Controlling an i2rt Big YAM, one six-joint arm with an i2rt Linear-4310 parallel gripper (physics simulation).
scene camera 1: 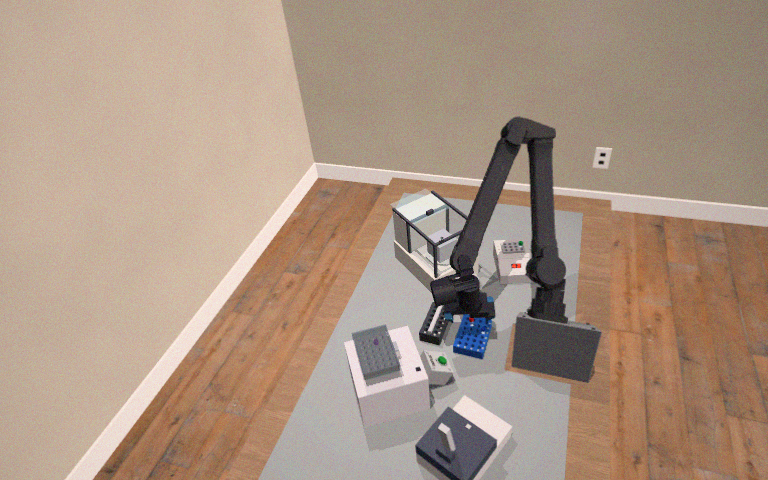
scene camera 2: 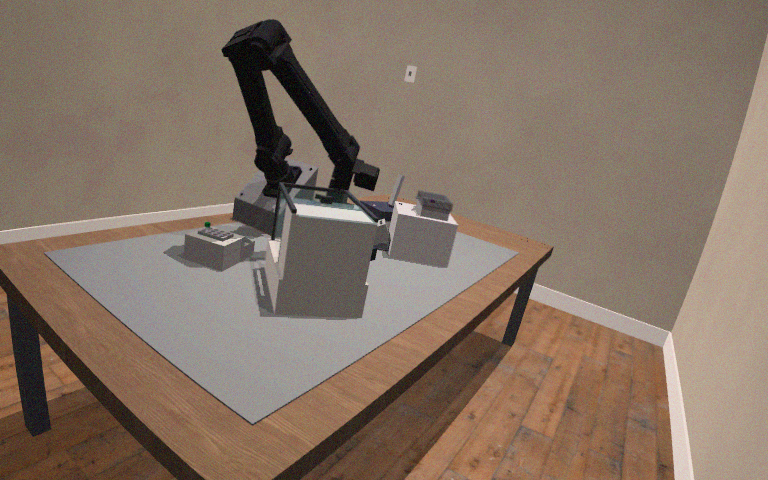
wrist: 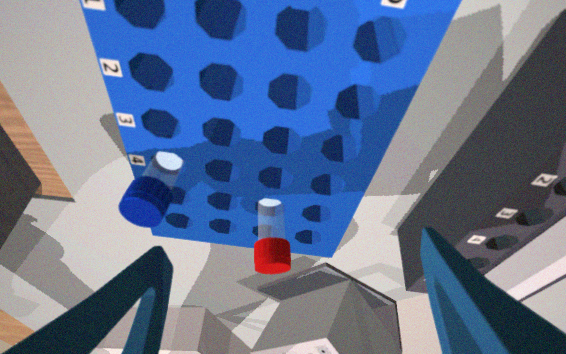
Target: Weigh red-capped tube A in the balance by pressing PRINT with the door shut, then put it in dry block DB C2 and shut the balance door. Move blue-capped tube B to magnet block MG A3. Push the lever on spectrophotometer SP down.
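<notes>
My open, empty gripper (scene camera 1: 468, 309) (wrist: 292, 242) hangs over the far end of the blue rack (scene camera 1: 471, 346) (wrist: 255, 111); the balance hides its fingers in scene camera 2. Red-capped tube A (scene camera 1: 470, 319) (wrist: 272, 255) stands in the rack, between the fingertips in the wrist view. Blue-capped tube B (wrist: 145, 202) stands in column A, farther left. The black magnet block (scene camera 1: 431, 333) (wrist: 450, 165) is beside the rack. The balance (scene camera 1: 417, 273) (scene camera 2: 324, 271) has a black-handled glass panel toward its back; its top front looks open. The dry block (scene camera 1: 376, 353) (scene camera 2: 434, 204) holds a purple spot. The spectrophotometer's lever (scene camera 1: 446, 437) (scene camera 2: 397, 190) stands raised.
A white box with a red display (scene camera 1: 508, 273) (scene camera 2: 218, 250) stands beside the balance. A small box with a green button (scene camera 1: 438, 370) stands between the dry block's white housing (scene camera 1: 390, 403) (scene camera 2: 421, 240) and the rack. The arm's grey base (scene camera 1: 555, 348) (scene camera 2: 254, 209) is beside the rack.
</notes>
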